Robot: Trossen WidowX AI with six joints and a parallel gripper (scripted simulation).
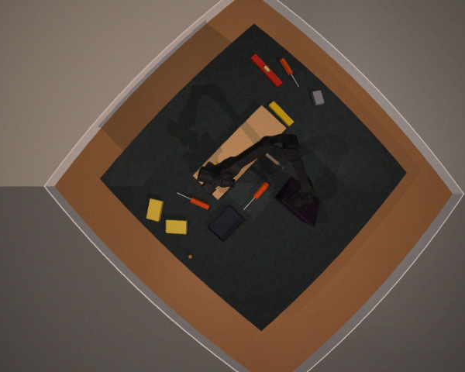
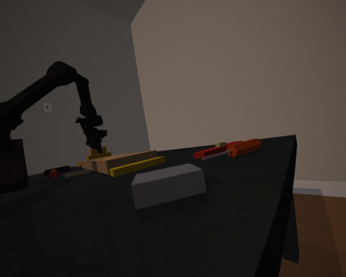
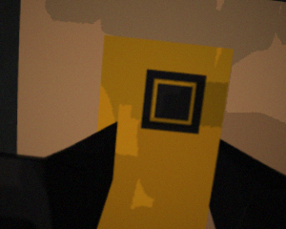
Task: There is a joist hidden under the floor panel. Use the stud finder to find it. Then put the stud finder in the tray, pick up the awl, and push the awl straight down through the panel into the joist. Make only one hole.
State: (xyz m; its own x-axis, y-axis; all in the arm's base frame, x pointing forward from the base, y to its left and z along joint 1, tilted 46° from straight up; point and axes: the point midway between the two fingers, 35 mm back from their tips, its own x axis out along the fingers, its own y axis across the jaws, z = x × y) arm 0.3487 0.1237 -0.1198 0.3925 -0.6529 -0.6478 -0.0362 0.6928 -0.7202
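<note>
My gripper tip is now 22 cm past the dark tray, 15 cm to the right of it and 5 cm above it. Also, from my gripper tip: awl: 17 cm behind, 27 cm to the right, 6 cm below; then yellow stud finder: 2 cm above; then stud finder light: 2 cm ahead, 3 cm above.
</note>
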